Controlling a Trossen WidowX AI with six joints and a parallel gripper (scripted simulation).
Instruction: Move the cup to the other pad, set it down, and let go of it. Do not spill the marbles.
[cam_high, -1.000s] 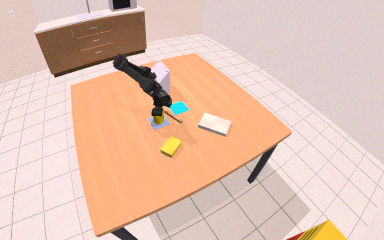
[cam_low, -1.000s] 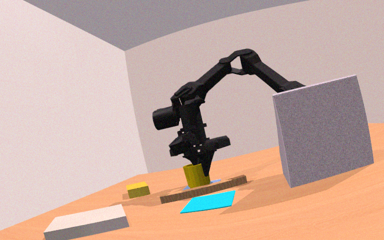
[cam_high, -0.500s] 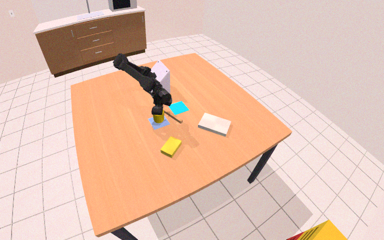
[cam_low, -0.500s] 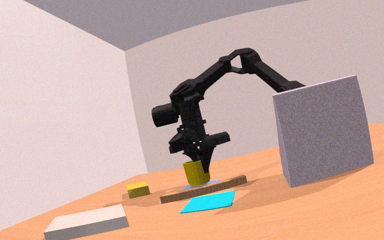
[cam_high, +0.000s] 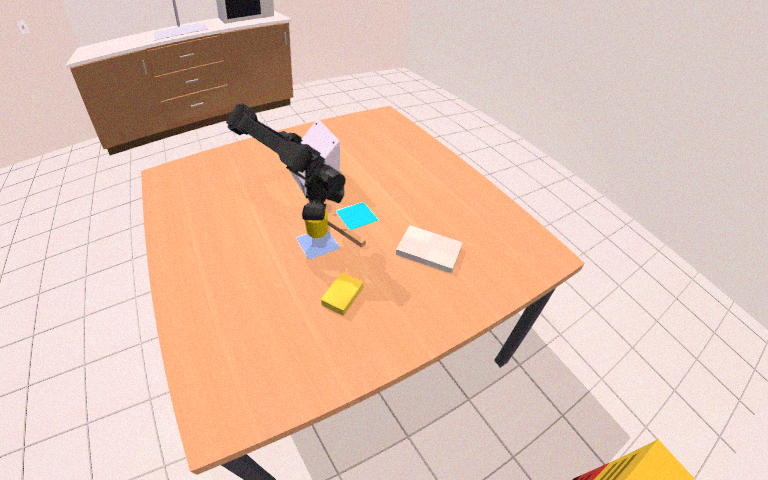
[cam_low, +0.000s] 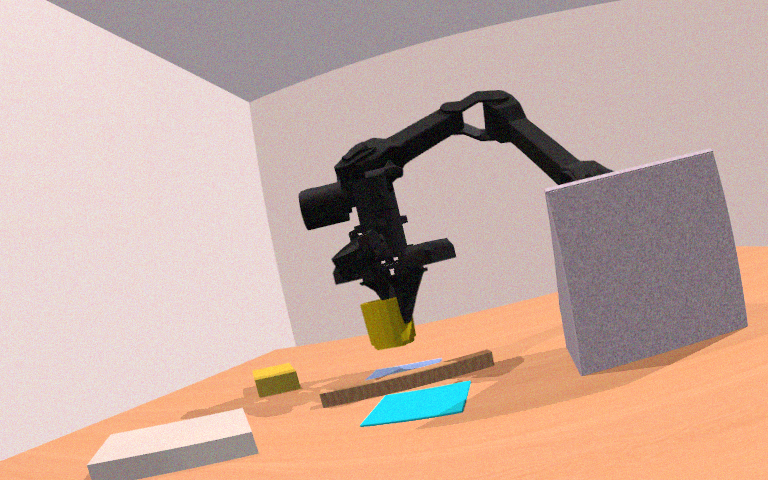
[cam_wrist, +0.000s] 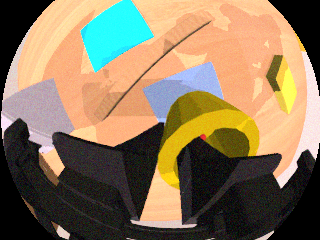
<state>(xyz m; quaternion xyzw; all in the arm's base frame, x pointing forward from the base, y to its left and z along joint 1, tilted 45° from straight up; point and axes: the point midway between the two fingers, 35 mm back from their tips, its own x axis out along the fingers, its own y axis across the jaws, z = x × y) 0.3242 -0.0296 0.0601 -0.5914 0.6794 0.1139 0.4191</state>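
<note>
Right now the cyan pad is 150 mm to the left of my gripper tip, 90 mm below it and 40 mm behind it. Round my gripper tip: flat white box: 290 mm to the left, 200 mm ahead, 60 mm below; then thin wooden stick: 80 mm below, 70 mm to the left, 10 mm behind; then yellow cup: 20 mm to the right, 20 mm ahead.
</note>
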